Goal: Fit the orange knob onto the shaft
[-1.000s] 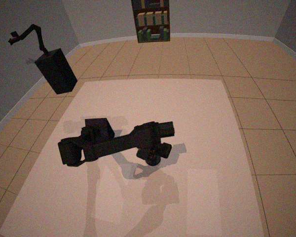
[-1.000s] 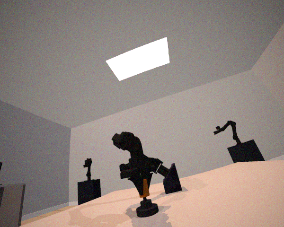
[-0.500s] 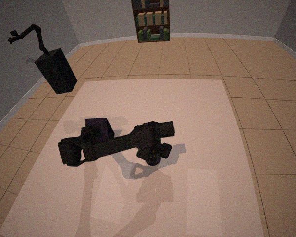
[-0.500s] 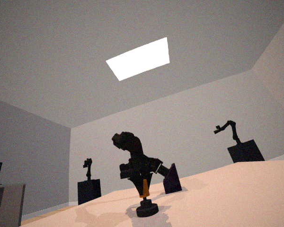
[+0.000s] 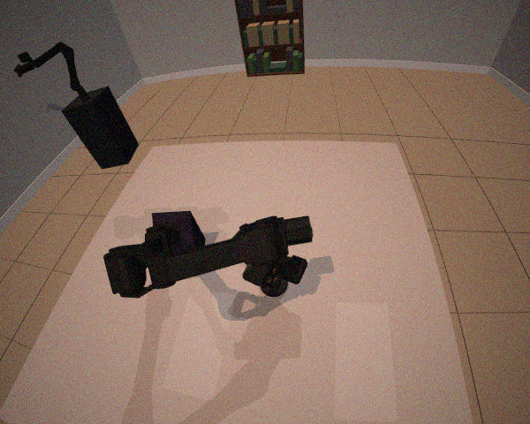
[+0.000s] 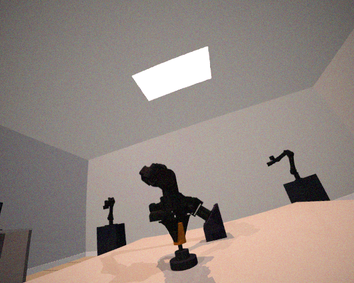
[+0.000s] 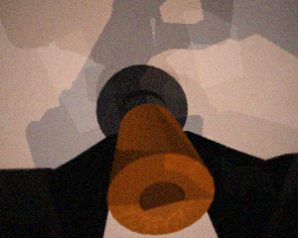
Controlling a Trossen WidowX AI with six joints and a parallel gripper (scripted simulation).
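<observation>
The orange knob is 20 mm above my gripper tip. The rest, counted from my gripper tip: round pedestal (40 mm below).
</observation>
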